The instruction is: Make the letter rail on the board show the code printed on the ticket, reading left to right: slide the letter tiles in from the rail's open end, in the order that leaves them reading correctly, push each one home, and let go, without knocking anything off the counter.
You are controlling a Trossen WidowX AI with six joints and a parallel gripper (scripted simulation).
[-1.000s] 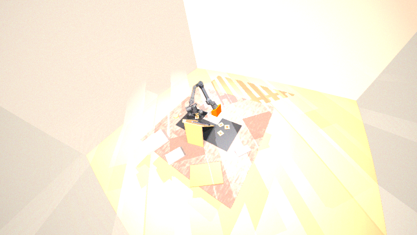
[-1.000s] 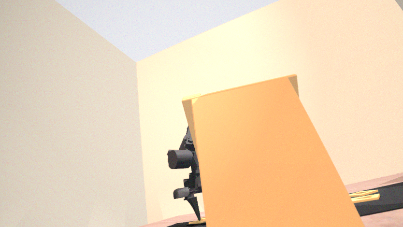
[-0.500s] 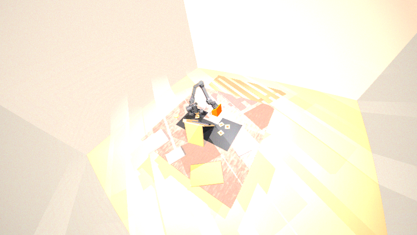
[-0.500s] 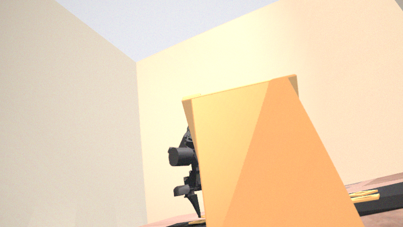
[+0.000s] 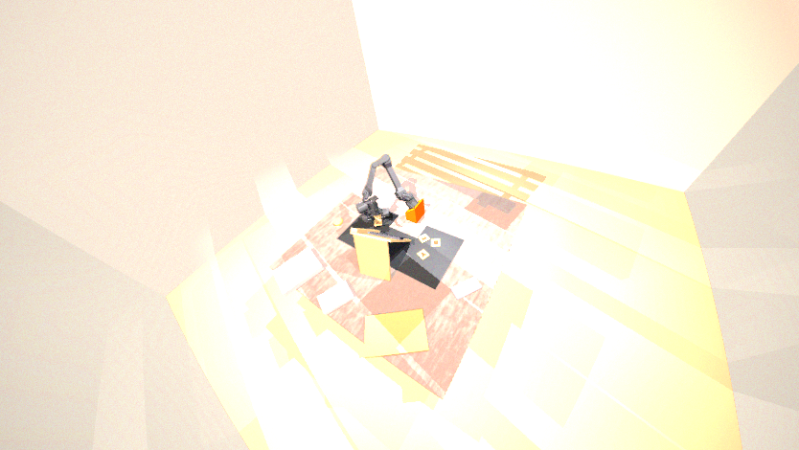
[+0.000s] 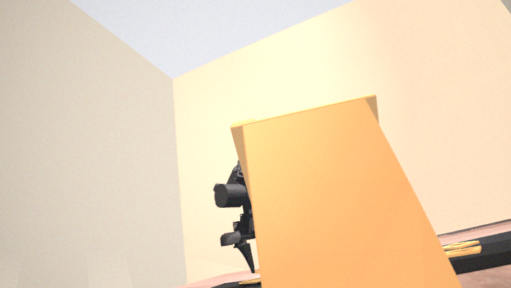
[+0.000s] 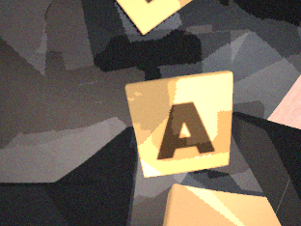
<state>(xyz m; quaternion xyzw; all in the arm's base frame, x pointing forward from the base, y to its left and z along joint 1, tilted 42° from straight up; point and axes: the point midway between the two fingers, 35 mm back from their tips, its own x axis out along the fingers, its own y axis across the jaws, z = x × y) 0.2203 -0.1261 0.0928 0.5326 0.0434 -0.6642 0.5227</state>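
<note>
The white ticket is 210 mm to the left of my gripper tip, 60 mm ahead of it and 50 mm above it. From my gripper tip the other things lie so: letter tile: right at my gripper tip; flat yellow slab: 590 mm to the left, 450 mm ahead, 20 mm below; black mat: 190 mm to the left, 30 mm below, 20 mm behind.
</note>
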